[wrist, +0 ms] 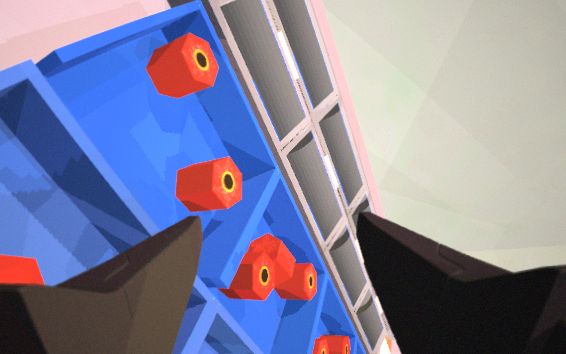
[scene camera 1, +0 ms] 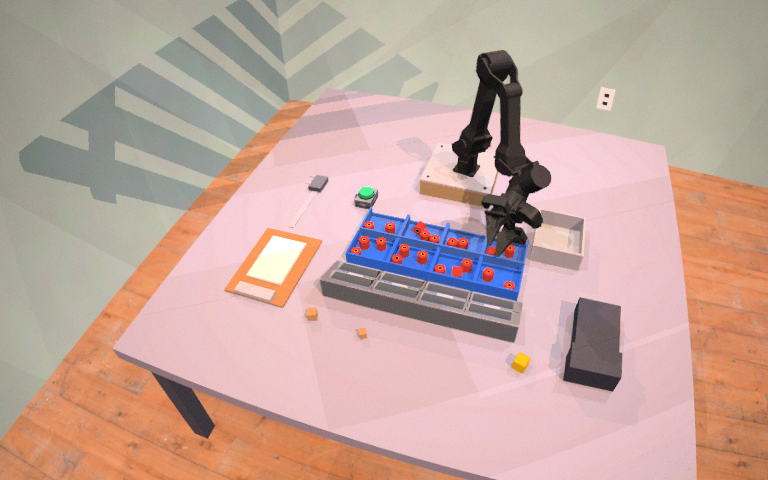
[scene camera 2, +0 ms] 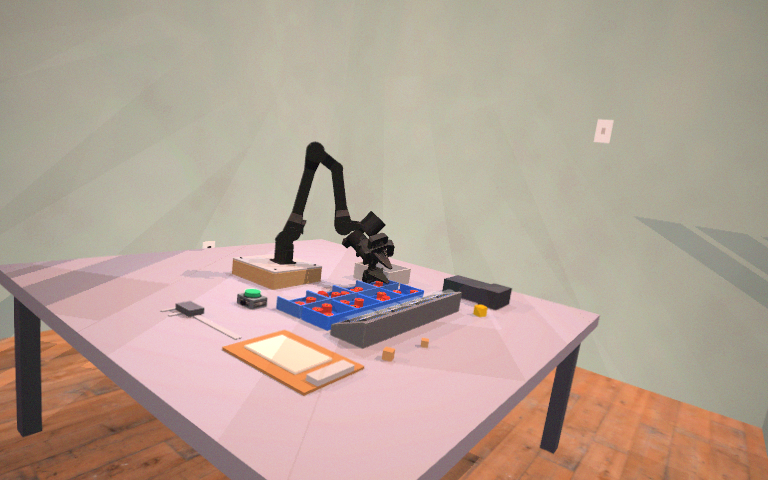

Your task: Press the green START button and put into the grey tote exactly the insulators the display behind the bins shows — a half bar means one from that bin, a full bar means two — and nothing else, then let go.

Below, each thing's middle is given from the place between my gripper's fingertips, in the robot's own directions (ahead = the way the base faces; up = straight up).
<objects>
I see my gripper 170 mm past the grey tote (scene camera 1: pixel 560 240), 130 mm to the right of it and 40 mm above it. The rest, counted from my hand: black box (scene camera 1: pixel 594 360) 120 mm ahead, 300 mm to the left, 40 mm below; orange board with white pad (scene camera 2: pixel 303 366) 240 mm ahead, 490 mm to the right, 60 mm below.
</objects>
